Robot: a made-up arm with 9 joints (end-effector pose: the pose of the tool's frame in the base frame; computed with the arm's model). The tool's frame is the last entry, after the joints. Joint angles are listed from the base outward.
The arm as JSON. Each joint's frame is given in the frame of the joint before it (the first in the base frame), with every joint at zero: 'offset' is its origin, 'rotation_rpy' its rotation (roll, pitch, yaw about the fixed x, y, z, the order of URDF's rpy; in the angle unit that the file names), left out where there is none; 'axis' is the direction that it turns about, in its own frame. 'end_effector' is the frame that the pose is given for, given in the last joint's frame.
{
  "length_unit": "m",
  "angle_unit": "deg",
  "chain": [
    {
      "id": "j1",
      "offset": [
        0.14,
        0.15,
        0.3
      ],
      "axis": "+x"
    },
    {
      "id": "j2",
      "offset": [
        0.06,
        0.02,
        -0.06
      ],
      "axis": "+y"
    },
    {
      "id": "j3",
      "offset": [
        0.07,
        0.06,
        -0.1
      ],
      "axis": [
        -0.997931,
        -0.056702,
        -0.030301
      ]
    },
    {
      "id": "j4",
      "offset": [
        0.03,
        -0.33,
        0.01
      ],
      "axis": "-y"
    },
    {
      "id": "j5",
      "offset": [
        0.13,
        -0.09,
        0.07
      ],
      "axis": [
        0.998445,
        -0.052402,
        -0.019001
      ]
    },
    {
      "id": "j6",
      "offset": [
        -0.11,
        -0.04,
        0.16
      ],
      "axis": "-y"
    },
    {
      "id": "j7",
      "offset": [
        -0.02,
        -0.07,
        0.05
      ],
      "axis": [
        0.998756,
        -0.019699,
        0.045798
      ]
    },
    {
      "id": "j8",
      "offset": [
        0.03,
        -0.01,
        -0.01
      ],
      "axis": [
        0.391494,
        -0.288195,
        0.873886
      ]
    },
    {
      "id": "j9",
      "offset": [
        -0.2,
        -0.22,
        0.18
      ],
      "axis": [
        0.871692,
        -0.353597,
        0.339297
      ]
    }
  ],
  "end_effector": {
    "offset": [
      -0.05,
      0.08,
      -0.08
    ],
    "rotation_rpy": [
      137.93,
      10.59,
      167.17
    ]
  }
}
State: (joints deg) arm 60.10 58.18 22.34 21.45 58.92 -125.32 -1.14 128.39 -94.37
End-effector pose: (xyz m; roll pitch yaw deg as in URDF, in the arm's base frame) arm 0.0201 -0.0015 -0.1116 17.13 34.51 -110.21
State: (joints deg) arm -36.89 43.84 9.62 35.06 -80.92 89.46 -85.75 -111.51 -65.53
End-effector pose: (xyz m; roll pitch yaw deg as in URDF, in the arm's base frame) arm 0.5089 -0.0783 0.2575 40.40 -5.35 30.18
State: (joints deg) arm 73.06 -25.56 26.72 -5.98 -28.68 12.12 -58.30 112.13 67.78
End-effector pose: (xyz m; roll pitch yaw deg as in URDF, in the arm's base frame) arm 0.1889 -0.5429 0.3961 74.38 32.62 -114.08
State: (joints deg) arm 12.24 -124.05 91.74 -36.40 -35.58 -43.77 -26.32 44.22 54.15
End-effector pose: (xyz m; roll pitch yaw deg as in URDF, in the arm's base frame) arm -0.4035 0.6728 0.5338 79.95 13.67 88.31
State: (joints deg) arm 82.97 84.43 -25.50 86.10 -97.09 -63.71 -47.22 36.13 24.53
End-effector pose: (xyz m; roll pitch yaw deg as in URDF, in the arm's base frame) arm 0.3279 0.0397 0.3027 67.17 -69.99 -97.18
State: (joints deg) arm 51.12 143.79 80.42 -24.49 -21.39 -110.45 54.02 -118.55 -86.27
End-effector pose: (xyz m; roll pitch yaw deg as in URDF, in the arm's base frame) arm 0.0255 0.6018 -0.1377 75.51 -8.31 -108.00
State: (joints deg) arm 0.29 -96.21 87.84 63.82 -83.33 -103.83 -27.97 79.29 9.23
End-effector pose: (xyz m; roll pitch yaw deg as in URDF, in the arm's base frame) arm -0.0322 0.5687 -0.1037 51.71 47.72 23.97
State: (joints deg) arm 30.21 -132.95 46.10 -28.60 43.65 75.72 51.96 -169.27 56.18
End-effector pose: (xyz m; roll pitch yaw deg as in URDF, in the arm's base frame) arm -0.4802 0.2190 -0.1386 -46.86 -46.05 136.97
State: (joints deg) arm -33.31 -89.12 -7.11 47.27 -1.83 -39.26 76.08 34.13 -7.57
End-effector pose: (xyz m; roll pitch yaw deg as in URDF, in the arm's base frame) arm 0.4239 -0.3891 0.4018 -169.96 62.69 -29.09
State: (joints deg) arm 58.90 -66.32 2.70 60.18 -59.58 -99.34 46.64 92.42 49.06
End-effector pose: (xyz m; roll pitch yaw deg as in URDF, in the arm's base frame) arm 0.1368 0.2672 -0.2383 -46.44 -1.50 57.62
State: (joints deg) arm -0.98 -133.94 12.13 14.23 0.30 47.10 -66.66 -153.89 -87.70
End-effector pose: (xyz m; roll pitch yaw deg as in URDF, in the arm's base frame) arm -0.2671 -0.0736 0.2807 -9.65 -16.17 -133.12
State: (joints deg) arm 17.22 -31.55 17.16 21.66 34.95 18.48 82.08 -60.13 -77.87
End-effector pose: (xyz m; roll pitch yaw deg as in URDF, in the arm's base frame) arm -0.0460 -0.4709 0.0151 129.03 -2.32 174.59
